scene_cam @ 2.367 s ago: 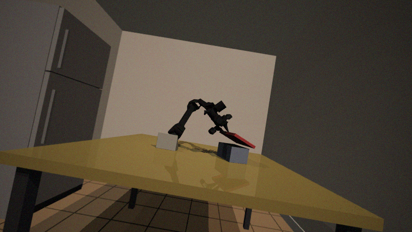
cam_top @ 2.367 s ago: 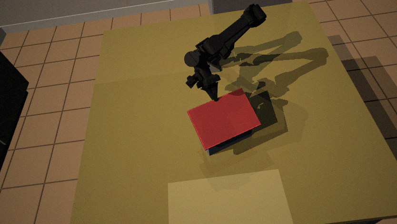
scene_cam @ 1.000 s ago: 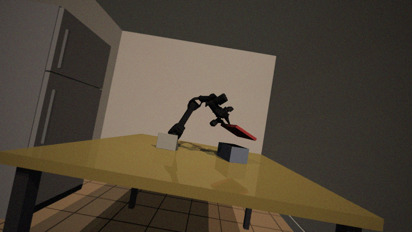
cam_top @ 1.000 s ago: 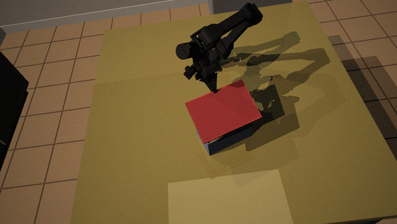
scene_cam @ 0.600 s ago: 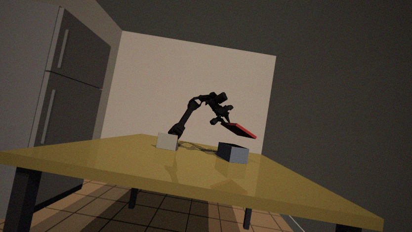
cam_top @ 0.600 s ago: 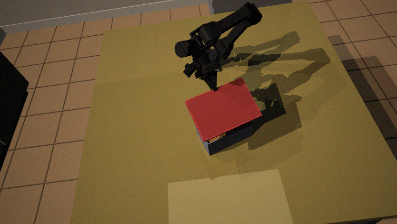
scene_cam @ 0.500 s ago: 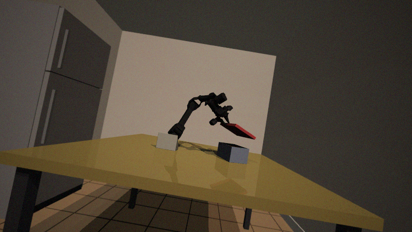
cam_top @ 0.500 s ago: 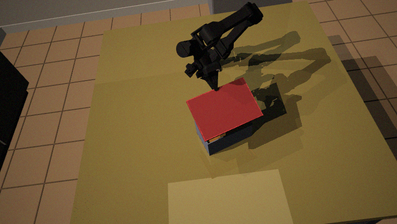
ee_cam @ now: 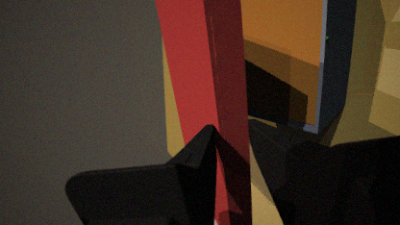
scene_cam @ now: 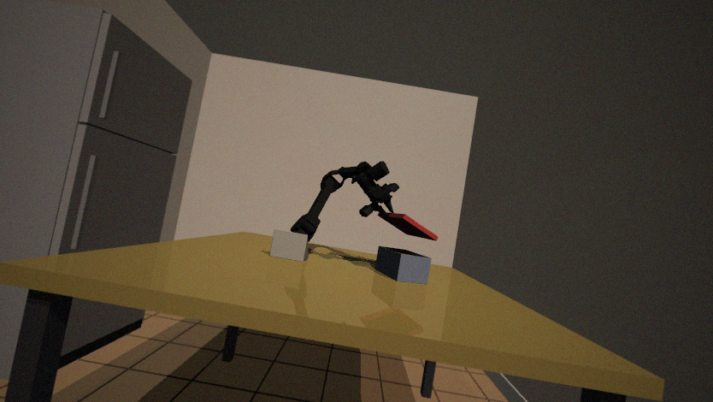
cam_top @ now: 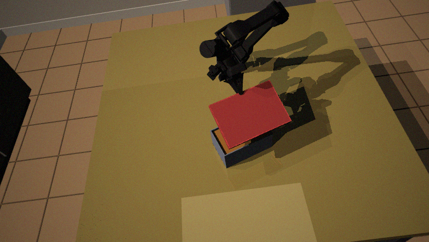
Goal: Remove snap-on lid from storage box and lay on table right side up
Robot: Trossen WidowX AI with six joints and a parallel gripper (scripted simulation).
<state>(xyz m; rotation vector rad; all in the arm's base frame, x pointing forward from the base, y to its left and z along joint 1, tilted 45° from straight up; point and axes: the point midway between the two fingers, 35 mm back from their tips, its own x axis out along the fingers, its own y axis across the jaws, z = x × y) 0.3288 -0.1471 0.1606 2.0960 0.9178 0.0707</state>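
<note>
The red lid lies 70 mm ahead of my gripper tip, 30 mm to the left of it and 30 mm below it. Also, from my gripper tip: blue-grey storage box (190 mm below, 70 mm ahead, 10 mm to the right).
</note>
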